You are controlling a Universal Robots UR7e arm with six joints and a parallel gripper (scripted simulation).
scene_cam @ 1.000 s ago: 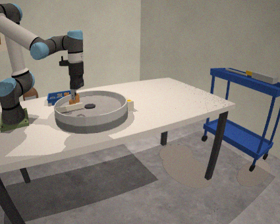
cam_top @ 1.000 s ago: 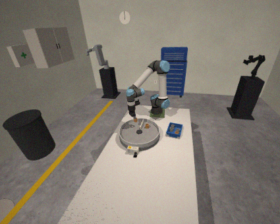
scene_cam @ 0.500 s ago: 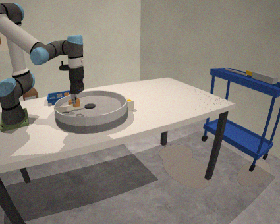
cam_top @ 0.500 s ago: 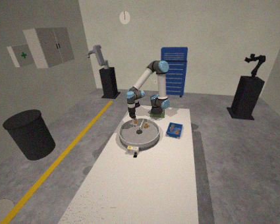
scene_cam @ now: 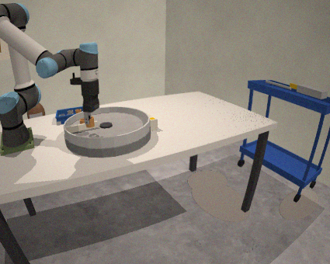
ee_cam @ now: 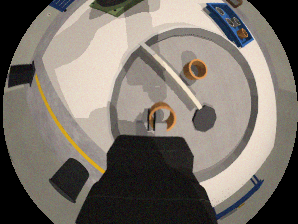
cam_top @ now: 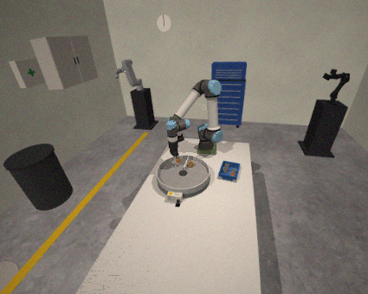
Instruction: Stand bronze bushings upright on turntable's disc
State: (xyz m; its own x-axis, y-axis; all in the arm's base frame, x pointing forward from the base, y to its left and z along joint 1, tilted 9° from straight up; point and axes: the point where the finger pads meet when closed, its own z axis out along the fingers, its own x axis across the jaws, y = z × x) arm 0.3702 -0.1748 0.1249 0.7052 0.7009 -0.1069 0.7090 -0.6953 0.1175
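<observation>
Right now my hand is 10 cm short of the grey turntable, 8 cm above it and 7 cm to the right of it. The rest, counted from my hand: blue crate 43 cm to the left, 10 cm below, 3 cm behind.
</observation>
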